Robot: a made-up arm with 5 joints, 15 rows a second.
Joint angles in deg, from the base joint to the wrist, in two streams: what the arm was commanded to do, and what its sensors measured. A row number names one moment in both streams.
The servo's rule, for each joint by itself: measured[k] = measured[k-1] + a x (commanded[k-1-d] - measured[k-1]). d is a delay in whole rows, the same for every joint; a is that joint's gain. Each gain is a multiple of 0.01, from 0.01 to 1. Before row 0 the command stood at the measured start. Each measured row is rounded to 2 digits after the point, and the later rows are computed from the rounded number. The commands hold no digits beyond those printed.
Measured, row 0:
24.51 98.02 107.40 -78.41 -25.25
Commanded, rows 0 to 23:
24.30 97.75 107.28 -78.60 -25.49
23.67 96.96 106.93 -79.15 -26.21
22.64 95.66 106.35 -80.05 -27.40
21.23 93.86 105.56 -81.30 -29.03
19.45 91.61 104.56 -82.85 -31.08
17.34 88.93 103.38 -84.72 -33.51
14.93 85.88 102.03 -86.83 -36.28
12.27 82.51 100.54 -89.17 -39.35
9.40 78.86 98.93 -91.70 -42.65
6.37 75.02 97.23 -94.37 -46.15
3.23 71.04 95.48 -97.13 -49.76
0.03 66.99 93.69 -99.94 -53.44
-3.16 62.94 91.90 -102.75 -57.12
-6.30 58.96 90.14 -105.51 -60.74
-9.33 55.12 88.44 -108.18 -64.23
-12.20 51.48 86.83 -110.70 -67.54
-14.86 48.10 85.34 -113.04 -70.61
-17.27 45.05 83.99 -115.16 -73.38
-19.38 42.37 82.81 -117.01 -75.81
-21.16 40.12 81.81 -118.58 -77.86
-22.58 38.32 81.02 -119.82 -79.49
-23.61 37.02 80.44 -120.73 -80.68
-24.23 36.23 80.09 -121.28 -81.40
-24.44 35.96 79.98 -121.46 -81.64
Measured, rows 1 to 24:
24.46 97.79 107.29 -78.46 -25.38
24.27 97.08 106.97 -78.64 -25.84
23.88 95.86 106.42 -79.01 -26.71
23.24 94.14 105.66 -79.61 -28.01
22.33 91.96 104.69 -80.45 -29.73
21.13 89.35 103.54 -81.56 -31.85
19.64 86.37 102.21 -82.93 -34.33
17.87 83.05 100.74 -84.55 -37.14
15.84 79.45 99.15 -86.41 -40.23
13.57 75.64 97.46 -88.48 -43.55
11.09 71.68 95.72 -90.73 -47.03
8.44 67.65 93.93 -93.12 -50.62
5.66 63.60 92.14 -95.62 -54.26
2.79 59.61 90.38 -98.19 -57.89
-0.12 55.75 88.67 -100.79 -61.44
-3.02 52.08 87.05 -103.37 -64.86
-5.86 48.66 85.55 -105.88 -68.08
-8.60 45.56 84.18 -108.29 -71.05
-11.19 42.82 82.97 -110.56 -73.72
-13.58 40.50 81.95 -112.65 -76.04
-15.74 38.63 81.13 -114.51 -77.97
-17.63 37.25 80.52 -116.13 -79.49
-19.21 36.37 80.14 -117.47 -80.56
-20.47 36.02 80.00 -118.51 -81.16
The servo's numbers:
d 0
a 0.24 0.86 0.88 0.26 0.56

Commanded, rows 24 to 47:
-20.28 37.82 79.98 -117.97 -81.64
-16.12 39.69 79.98 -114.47 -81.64
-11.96 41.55 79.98 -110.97 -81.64
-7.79 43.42 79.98 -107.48 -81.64
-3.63 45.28 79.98 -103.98 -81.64
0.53 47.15 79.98 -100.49 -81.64
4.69 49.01 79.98 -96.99 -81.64
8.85 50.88 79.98 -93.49 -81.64
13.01 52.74 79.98 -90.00 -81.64
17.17 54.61 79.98 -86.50 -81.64
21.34 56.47 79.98 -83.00 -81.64
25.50 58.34 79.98 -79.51 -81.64
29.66 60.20 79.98 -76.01 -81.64
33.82 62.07 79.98 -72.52 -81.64
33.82 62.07 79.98 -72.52 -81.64
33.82 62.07 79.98 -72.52 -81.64
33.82 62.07 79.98 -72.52 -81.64
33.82 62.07 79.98 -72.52 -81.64
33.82 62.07 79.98 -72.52 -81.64
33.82 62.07 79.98 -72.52 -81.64
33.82 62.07 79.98 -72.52 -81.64
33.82 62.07 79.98 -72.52 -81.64
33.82 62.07 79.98 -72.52 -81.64
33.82 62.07 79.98 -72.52 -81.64
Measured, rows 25 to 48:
-20.42 37.57 79.98 -118.37 -81.43
-19.39 39.39 79.98 -117.36 -81.55
-17.61 41.25 79.98 -115.70 -81.60
-15.25 43.12 79.98 -113.56 -81.62
-12.46 44.98 79.98 -111.07 -81.63
-9.34 46.85 79.98 -108.32 -81.64
-5.97 48.71 79.98 -105.37 -81.64
-2.41 50.58 79.98 -102.28 -81.64
1.29 52.44 79.98 -99.09 -81.64
5.10 54.31 79.98 -95.82 -81.64
9.00 56.17 79.98 -92.49 -81.64
12.96 58.04 79.98 -89.12 -81.64
16.97 59.90 79.98 -85.71 -81.64
21.01 61.77 79.98 -82.28 -81.64
24.08 62.03 79.98 -79.74 -81.64
26.42 62.06 79.98 -77.86 -81.64
28.20 62.07 79.98 -76.47 -81.64
29.55 62.07 79.98 -75.44 -81.64
30.57 62.07 79.98 -74.68 -81.64
31.35 62.07 79.98 -74.12 -81.64
31.94 62.07 79.98 -73.70 -81.64
32.39 62.07 79.98 -73.39 -81.64
32.73 62.07 79.98 -73.16 -81.64
32.99 62.07 79.98 -72.99 -81.64

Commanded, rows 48 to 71:
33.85 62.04 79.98 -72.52 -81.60
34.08 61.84 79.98 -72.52 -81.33
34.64 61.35 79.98 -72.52 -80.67
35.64 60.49 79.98 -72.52 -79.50
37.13 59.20 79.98 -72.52 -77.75
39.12 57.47 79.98 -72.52 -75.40
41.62 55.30 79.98 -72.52 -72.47
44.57 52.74 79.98 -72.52 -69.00
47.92 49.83 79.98 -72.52 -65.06
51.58 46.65 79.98 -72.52 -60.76
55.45 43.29 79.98 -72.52 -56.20
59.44 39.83 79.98 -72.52 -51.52
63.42 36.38 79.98 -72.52 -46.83
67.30 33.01 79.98 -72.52 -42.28
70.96 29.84 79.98 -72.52 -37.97
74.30 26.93 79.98 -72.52 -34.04
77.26 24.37 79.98 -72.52 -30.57
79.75 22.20 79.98 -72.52 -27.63
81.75 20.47 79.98 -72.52 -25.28
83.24 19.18 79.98 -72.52 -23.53
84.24 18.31 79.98 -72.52 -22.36
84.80 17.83 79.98 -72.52 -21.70
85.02 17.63 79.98 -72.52 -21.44
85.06 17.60 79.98 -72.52 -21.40
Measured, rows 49 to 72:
33.20 62.04 79.98 -72.87 -81.62
33.41 61.87 79.98 -72.78 -81.46
33.71 61.42 79.98 -72.71 -81.02
34.17 60.62 79.98 -72.66 -80.17
34.88 59.40 79.98 -72.62 -78.81
35.90 57.74 79.98 -72.59 -76.90
37.27 55.64 79.98 -72.57 -74.42
39.02 53.15 79.98 -72.56 -71.38
41.16 50.29 79.98 -72.55 -67.84
43.66 47.16 79.98 -72.54 -63.88
46.49 43.83 79.98 -72.53 -59.58
49.60 40.39 79.98 -72.53 -55.07
52.92 36.94 79.98 -72.53 -50.46
56.37 33.56 79.98 -72.53 -45.88
59.87 30.36 79.98 -72.53 -41.45
63.33 27.41 79.98 -72.53 -37.30
66.67 24.80 79.98 -72.53 -33.53
69.81 22.56 79.98 -72.53 -30.23
72.68 20.76 79.98 -72.53 -27.46
75.21 19.40 79.98 -72.53 -25.26
77.38 18.46 79.98 -72.53 -23.64
79.16 17.92 79.98 -72.53 -22.55
80.57 17.67 79.98 -72.53 -21.93
81.65 17.61 79.98 -72.53 -21.63

